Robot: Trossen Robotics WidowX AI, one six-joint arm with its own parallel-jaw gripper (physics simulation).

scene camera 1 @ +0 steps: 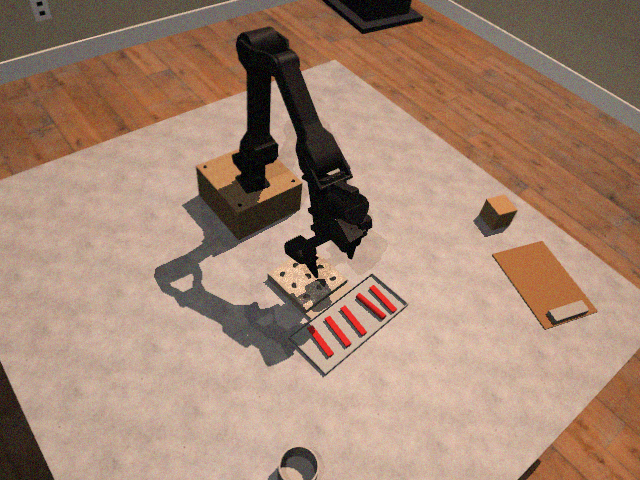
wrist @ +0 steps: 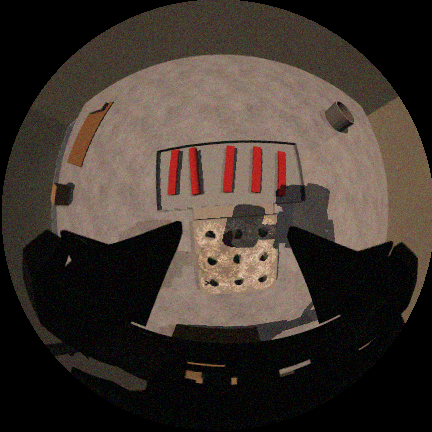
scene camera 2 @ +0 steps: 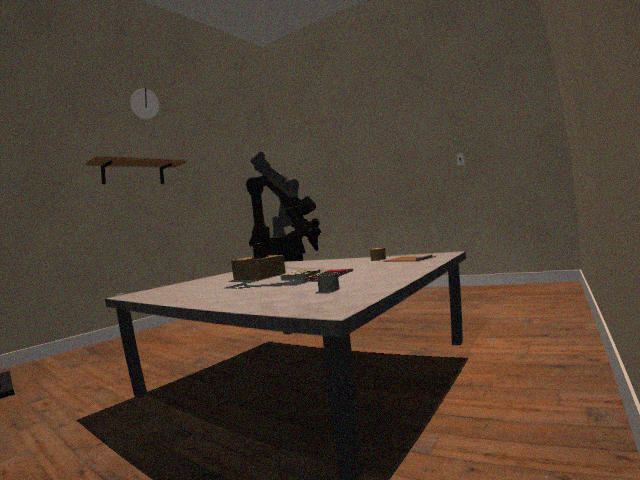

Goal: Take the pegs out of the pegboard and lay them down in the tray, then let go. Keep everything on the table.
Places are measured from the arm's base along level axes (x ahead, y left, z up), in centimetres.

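Where they show: gripper, between the fingertips: (scene camera 1: 333,267) (wrist: 236,229) (scene camera 2: 311,251); arm's base, origin of its link: (scene camera 1: 252,181) (wrist: 216,373) (scene camera 2: 260,257).
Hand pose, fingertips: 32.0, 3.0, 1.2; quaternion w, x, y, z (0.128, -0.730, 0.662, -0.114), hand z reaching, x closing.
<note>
Each offset is from my fingertips to the top centre of the thing, as dx, dy, dz. "pt": to the spot under its first point.
Several red pegs @[+8.3, +1.3, -9.8] (scene camera 1: 353,320) (wrist: 229,169) lie flat, side by side and apart, inside the shallow tray @[+7.9, +0.8, -9.9] (scene camera 1: 366,315) (wrist: 212,170). In the wrist view, the rightmost peg is partly in shadow. The pale speckled pegboard @[-4.9, -2.0, -8.6] (scene camera 1: 287,279) (wrist: 225,271) lies beside the tray's long side. No peg shows standing in its lit holes; the shaded ones are hard to make out. My gripper (scene camera 1: 333,266) (wrist: 236,229) is wide open and empty, above the pegboard and apart from the pegs.
The arm stands on a wooden block (scene camera 1: 219,204) (scene camera 2: 258,269). A small wooden cube @[-0.2, +53.1, -4.9] (scene camera 1: 499,211) (scene camera 2: 377,254) (wrist: 63,194) and a brown board @[+21.4, +49.6, -9.4] (scene camera 1: 542,284) (wrist: 87,140) with a pale bar @[pt +30.9, +46.9, -9.4] (scene camera 1: 567,312) lie to one side. A round cup @[+30.5, -25.5, -5.4] (scene camera 1: 298,465) (scene camera 2: 328,283) (wrist: 339,116) stands beyond the tray.
</note>
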